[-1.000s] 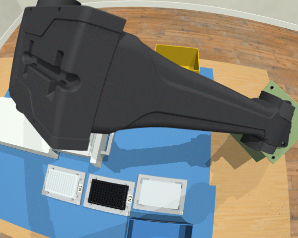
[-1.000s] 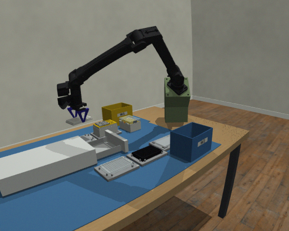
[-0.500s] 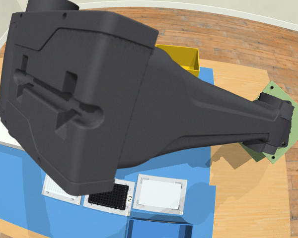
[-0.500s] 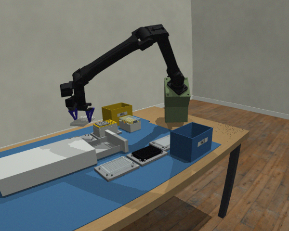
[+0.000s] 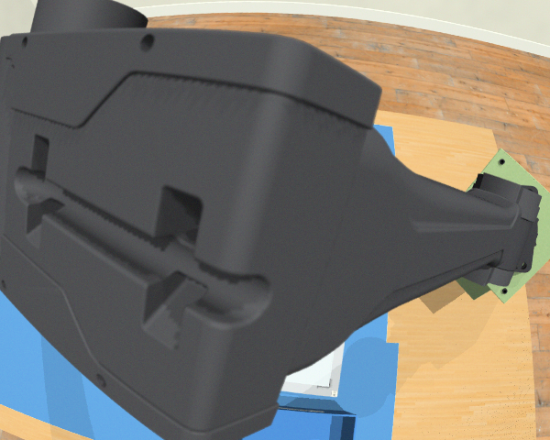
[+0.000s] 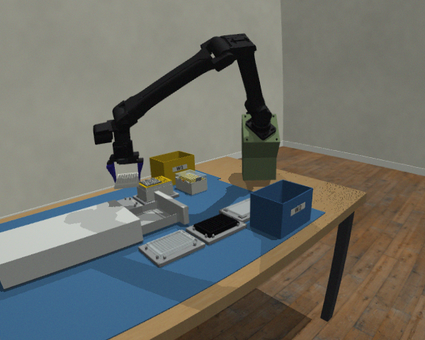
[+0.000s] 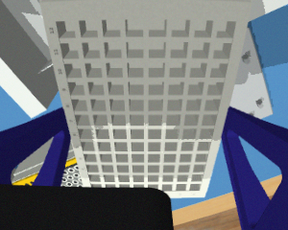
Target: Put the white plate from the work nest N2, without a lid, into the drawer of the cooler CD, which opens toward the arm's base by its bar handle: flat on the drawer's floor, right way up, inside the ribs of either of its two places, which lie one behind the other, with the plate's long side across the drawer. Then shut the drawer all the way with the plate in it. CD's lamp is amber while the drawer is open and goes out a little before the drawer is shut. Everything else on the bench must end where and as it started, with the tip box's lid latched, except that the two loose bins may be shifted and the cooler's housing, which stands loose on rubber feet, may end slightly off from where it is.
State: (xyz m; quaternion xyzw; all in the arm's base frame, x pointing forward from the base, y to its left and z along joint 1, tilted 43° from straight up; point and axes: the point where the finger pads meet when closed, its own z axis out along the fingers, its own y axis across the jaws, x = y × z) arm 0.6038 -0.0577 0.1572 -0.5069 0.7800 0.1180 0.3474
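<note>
The drawer lies 12 cm below my hand, 11 cm to the left of it and 1 cm behind it. The rest, counted from my hand: grey nest N2: 14 cm below, 9 cm to the right, 4 cm ahead; then white plate: right at my hand; then cooler CD: 13 cm to the left, 12 cm ahead, 11 cm below.
</note>
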